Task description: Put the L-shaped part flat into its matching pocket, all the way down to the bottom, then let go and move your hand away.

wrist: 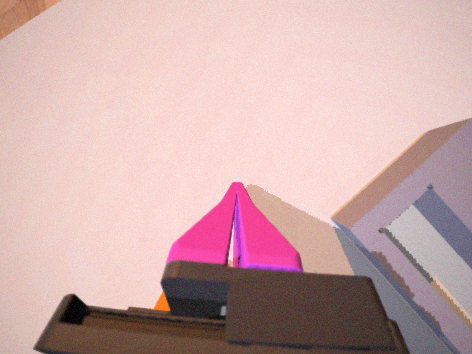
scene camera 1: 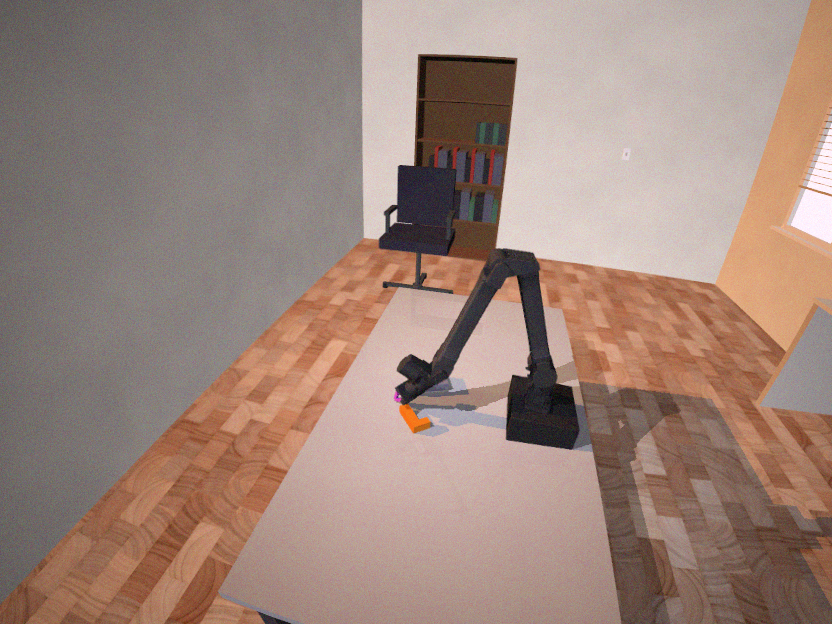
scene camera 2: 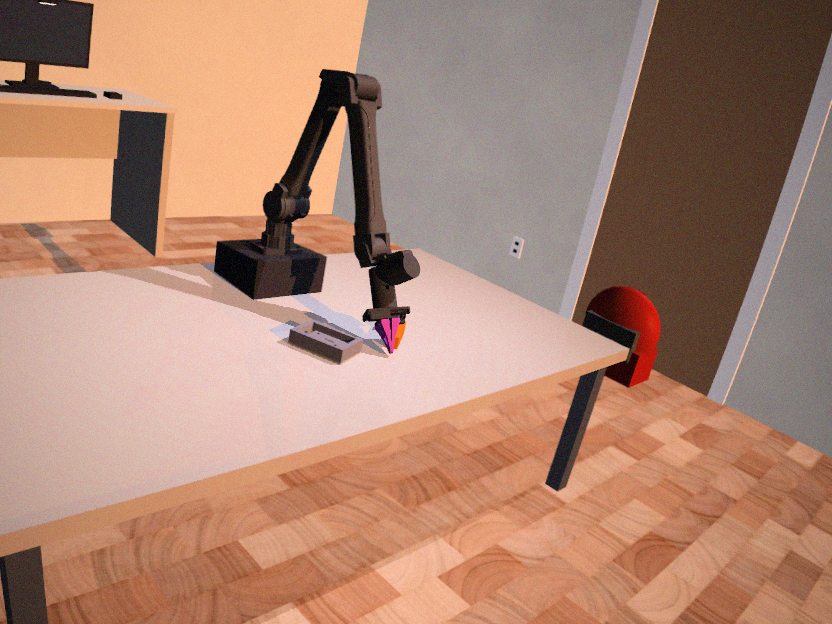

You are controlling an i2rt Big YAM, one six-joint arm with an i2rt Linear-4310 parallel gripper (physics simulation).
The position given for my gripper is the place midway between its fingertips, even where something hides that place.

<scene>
My gripper (scene camera 2: 391, 353) is shut, with nothing in its grasp. I also see a grey pocket block (scene camera 2: 320, 339).
My gripper shows as well in the wrist view (wrist: 236, 188). The grey pocket block also shows in the wrist view (wrist: 404, 221).
</scene>
